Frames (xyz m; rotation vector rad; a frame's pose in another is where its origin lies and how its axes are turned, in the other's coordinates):
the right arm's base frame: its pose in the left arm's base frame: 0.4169 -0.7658 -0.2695 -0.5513 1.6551 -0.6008
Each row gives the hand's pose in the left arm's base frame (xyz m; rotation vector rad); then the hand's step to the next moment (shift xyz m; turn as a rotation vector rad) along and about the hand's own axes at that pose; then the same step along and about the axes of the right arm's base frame.
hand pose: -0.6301 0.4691 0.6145 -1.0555 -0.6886 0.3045
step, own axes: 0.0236 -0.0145 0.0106 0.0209 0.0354 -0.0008
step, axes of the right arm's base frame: -0.0285 -0.0066 0.0050 -0.0038 0.0357 0.0201
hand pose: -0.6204 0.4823 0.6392 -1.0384 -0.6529 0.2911
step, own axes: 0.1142 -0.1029 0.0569 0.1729 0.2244 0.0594
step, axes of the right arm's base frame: -0.1497 -0.0637 0.0202 -0.0930 0.2520 0.1079
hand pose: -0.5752 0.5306 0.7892 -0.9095 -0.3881 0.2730
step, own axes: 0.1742 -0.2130 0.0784 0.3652 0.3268 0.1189
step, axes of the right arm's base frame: -0.2065 -0.1708 0.1002 -0.2239 0.3876 0.2323
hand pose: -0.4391 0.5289 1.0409 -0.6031 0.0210 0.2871
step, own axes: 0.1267 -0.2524 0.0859 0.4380 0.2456 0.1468
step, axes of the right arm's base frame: -0.0993 -0.2235 0.1653 -0.2639 0.3232 0.3156
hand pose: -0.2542 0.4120 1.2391 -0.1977 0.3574 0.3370
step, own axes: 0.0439 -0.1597 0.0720 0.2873 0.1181 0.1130
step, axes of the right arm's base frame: 0.0061 -0.1379 0.1165 -0.1685 0.1709 0.2273
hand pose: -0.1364 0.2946 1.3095 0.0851 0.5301 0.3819
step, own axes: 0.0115 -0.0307 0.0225 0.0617 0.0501 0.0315
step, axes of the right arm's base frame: 0.0044 -0.0242 0.0312 -0.0584 0.0472 0.0409
